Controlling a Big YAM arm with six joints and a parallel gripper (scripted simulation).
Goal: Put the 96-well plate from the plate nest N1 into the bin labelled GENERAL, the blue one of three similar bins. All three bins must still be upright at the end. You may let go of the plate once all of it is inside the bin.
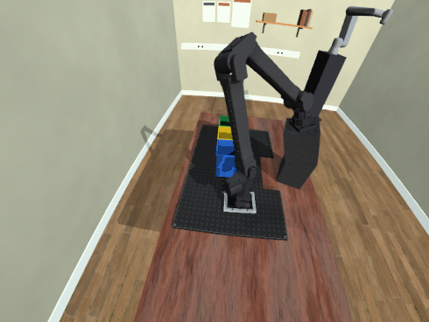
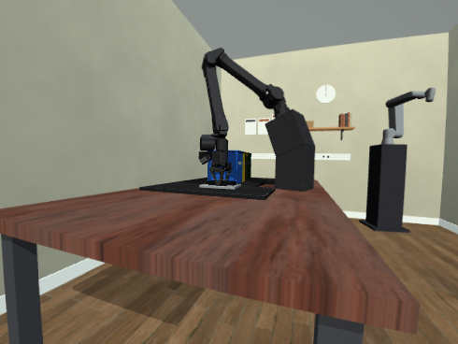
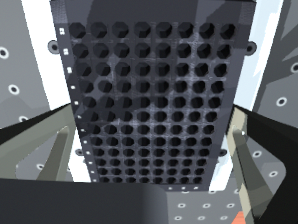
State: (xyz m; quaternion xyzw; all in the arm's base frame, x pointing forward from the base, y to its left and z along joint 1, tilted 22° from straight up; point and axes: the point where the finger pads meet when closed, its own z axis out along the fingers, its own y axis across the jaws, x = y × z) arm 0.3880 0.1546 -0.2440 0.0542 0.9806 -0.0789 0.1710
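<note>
My hand is right at the 96-well plate. Also, from my hand: blue bin 23 cm to the right, 7 cm above, 2 cm ahead; then yellow bin 36 cm to the right, 7 cm above; then grey plate nest 2 cm below.
</note>
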